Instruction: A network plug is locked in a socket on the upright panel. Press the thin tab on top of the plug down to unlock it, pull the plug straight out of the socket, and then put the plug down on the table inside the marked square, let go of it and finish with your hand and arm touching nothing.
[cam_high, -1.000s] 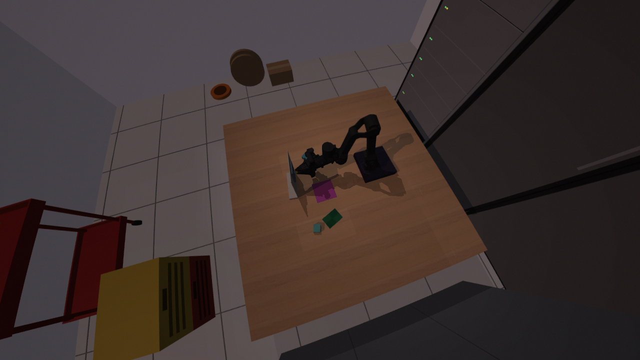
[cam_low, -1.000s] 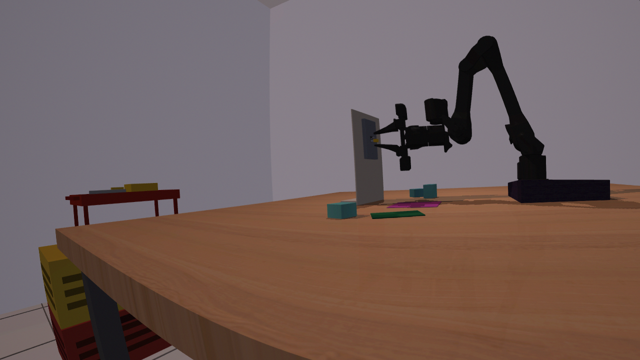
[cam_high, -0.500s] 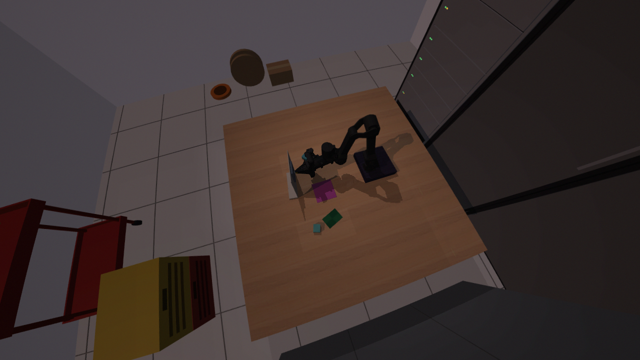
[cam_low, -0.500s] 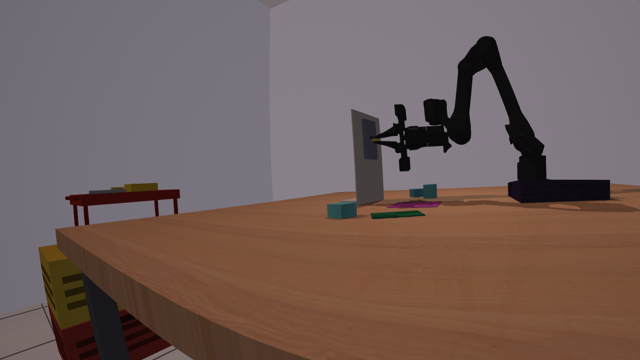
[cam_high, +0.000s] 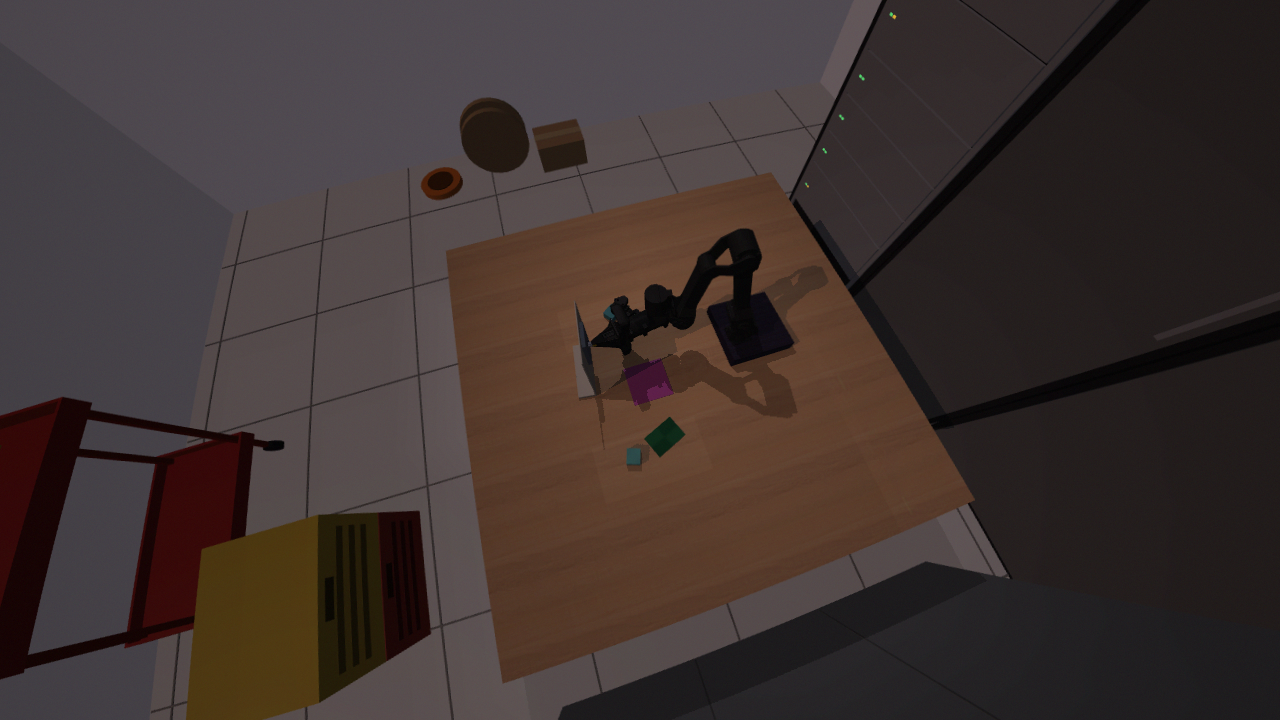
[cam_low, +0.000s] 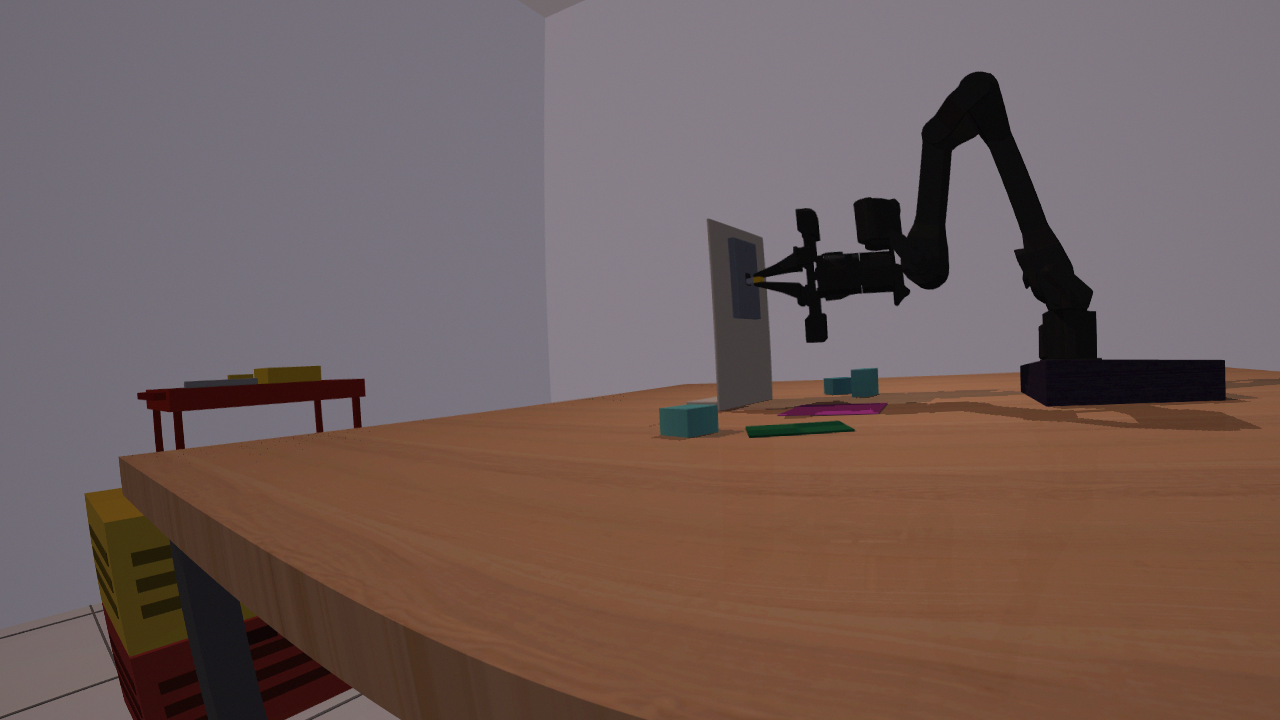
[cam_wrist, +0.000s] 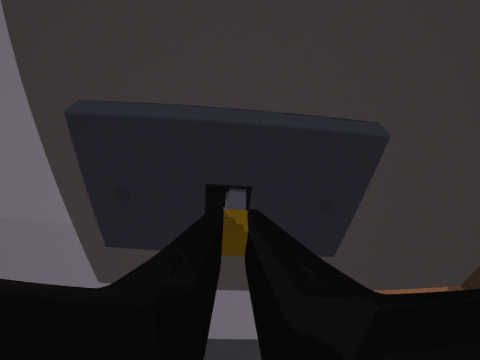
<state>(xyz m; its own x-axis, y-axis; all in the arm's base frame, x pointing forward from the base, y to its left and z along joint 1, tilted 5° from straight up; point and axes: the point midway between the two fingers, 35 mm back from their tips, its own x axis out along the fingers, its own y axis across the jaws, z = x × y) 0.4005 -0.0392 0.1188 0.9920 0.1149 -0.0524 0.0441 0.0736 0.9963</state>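
The magenta marked square is 130 mm behind my gripper tip, 90 mm to the left of it and 180 mm below it. From my gripper tip the other things lie so: flat green patch: 120 mm behind, 260 mm to the left, 180 mm below; then network plug: right at my gripper tip; then grey upright panel: 30 mm ahead, 60 mm below.
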